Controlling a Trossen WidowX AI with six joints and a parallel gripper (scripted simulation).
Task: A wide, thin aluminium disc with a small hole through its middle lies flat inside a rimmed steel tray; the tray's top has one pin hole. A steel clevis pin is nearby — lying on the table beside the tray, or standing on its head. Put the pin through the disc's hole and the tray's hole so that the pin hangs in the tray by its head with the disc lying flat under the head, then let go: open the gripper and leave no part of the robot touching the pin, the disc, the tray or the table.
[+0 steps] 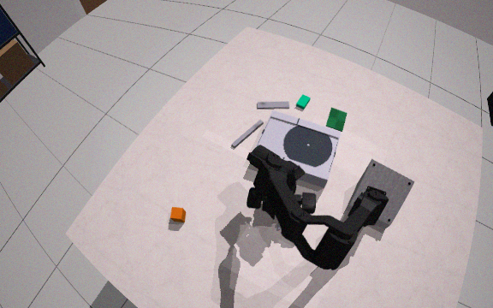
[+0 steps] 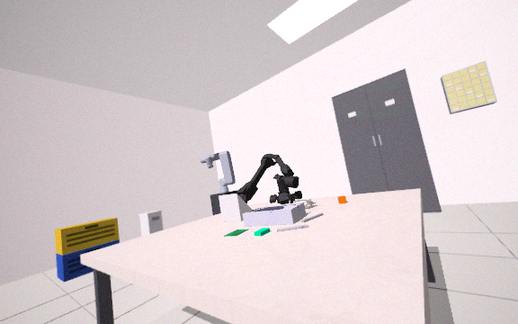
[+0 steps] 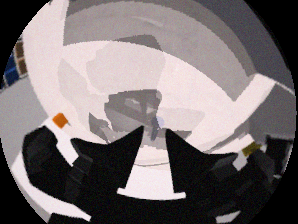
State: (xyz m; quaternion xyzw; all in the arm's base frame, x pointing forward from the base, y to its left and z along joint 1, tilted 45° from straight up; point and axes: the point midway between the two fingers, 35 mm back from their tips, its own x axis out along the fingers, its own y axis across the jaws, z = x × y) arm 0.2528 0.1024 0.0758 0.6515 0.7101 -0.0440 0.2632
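My gripper tip is now 1 cm to the right of the steel clevis pin. From my gripper tip the other things lie so: steel tray (4 cm ahead, 24 cm to the right, 4 cm above); dark aluminium disc (1 cm ahead, 24 cm to the right, 5 cm above); orange cube (28 cm ahead, 13 cm to the left, 1 cm above).
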